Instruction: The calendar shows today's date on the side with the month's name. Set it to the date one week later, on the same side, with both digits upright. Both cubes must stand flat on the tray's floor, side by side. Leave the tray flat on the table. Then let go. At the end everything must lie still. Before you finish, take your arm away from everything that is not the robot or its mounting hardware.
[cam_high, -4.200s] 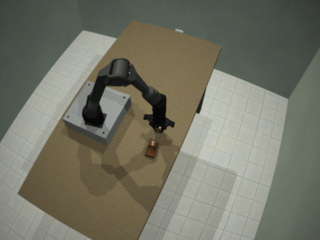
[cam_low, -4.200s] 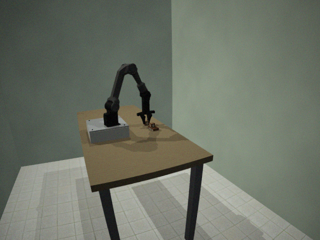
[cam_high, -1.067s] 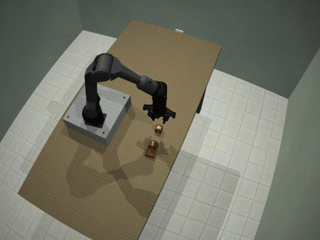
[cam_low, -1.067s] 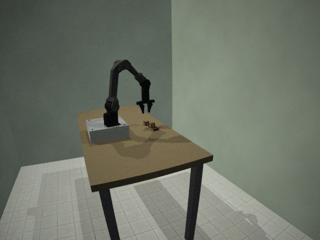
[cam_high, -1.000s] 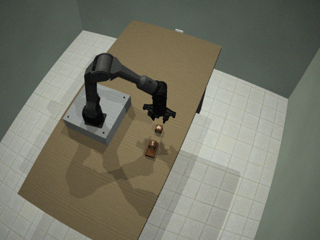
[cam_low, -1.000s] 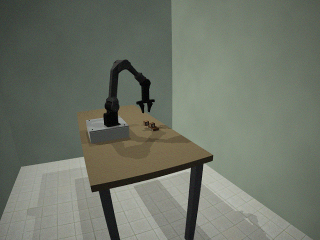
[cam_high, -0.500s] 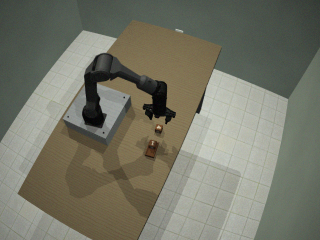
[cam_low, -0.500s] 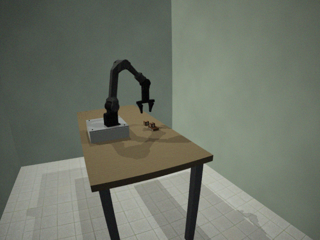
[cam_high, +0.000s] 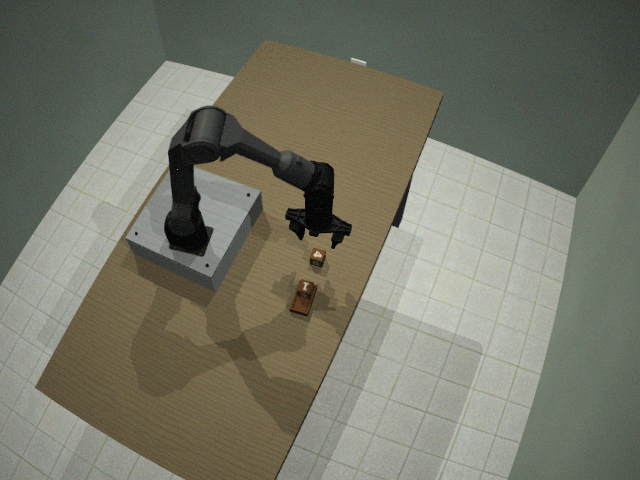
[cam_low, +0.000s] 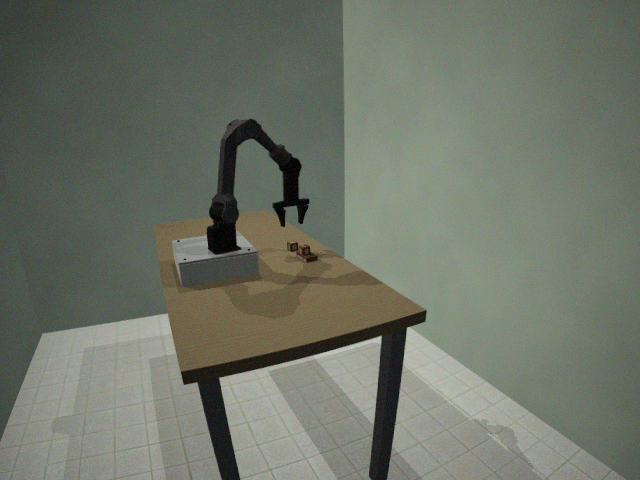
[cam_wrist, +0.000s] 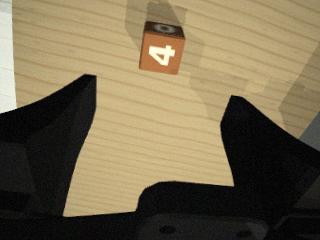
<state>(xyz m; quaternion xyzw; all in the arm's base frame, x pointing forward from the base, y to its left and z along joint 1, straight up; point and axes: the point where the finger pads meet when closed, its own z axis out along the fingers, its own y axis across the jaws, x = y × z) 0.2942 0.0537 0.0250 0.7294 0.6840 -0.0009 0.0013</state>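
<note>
The brown tray lies 10 mm behind my hand, 110 mm to the right of it and 100 mm below it. The rest, counted from my hand: cube 90 mm below.
</note>
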